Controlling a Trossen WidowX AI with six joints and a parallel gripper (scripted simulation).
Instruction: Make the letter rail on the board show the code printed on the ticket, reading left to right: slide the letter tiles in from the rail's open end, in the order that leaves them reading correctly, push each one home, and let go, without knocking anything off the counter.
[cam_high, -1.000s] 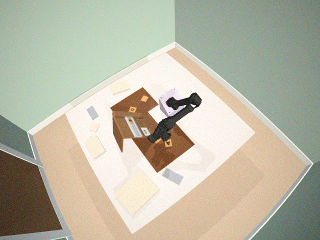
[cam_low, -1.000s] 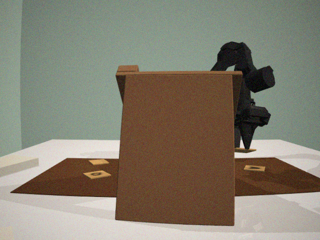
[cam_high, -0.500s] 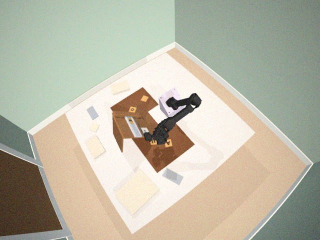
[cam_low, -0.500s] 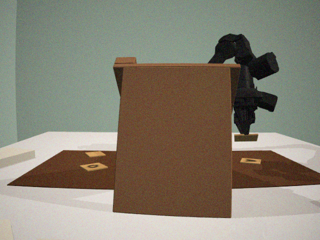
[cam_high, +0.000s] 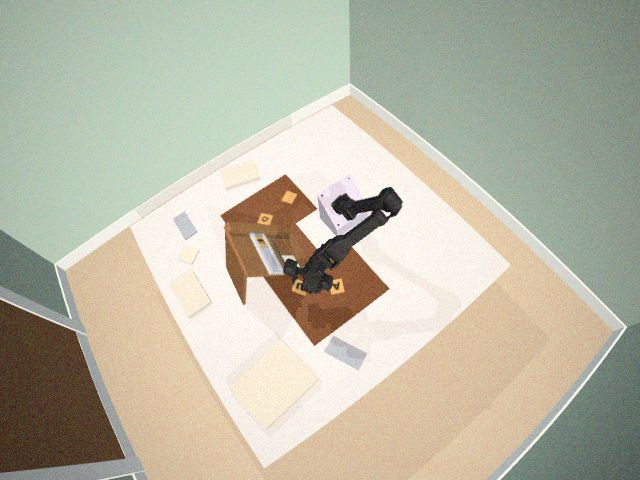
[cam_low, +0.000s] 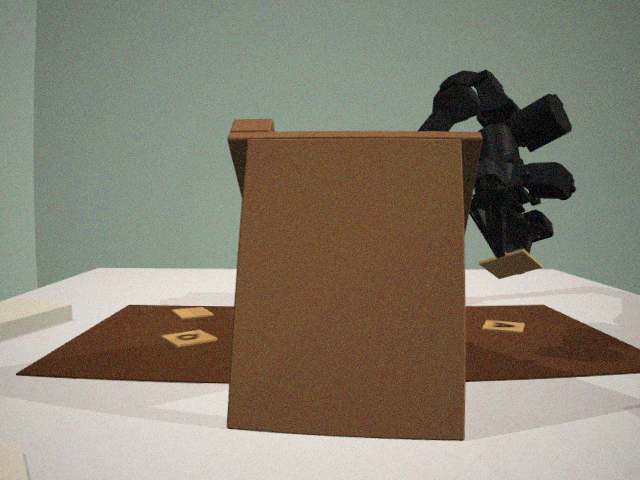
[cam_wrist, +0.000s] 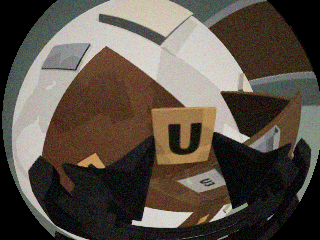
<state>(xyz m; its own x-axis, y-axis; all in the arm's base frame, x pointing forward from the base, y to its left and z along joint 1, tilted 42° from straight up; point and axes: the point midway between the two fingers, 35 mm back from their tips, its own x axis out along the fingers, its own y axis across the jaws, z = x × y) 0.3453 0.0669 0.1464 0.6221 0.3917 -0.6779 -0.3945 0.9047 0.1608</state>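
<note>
Right now my gripper tip is 110 mm to the left of the white ticket, 50 mm past it and 30 mm above it. The rest, counted from my gripper tip: brown mat (170 mm to the right, 170 mm behind, 120 mm below).
</note>
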